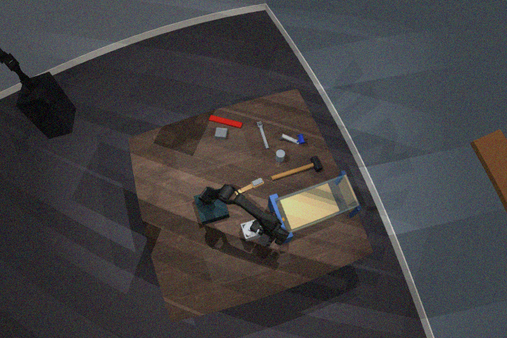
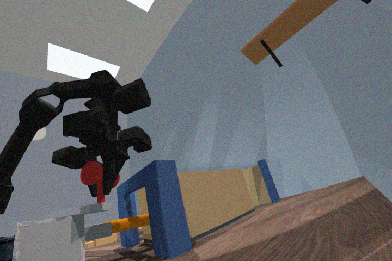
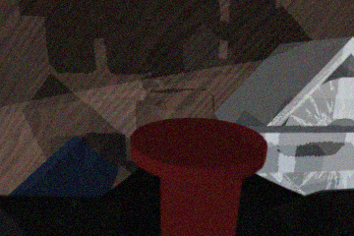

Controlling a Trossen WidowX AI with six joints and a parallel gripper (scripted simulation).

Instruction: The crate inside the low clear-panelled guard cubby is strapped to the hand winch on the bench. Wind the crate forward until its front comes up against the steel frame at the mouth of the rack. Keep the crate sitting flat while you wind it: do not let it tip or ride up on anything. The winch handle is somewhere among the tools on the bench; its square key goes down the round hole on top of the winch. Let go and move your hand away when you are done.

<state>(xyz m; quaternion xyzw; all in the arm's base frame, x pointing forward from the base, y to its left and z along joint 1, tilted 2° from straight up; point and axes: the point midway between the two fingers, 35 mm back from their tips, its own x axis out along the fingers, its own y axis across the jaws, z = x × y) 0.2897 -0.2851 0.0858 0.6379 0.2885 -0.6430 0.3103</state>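
Now: gripper tip 30 mm to the right of the red-knobbed winch handle, 30 mm past it and 10 mm above it. The rest, counted from my gripper tip: blue steel frame: 90 mm to the left, 80 mm ahead, 10 mm below; then red knob: 20 mm above; then grey winch: 90 mm behind, 80 mm below, 50 mm to the left.
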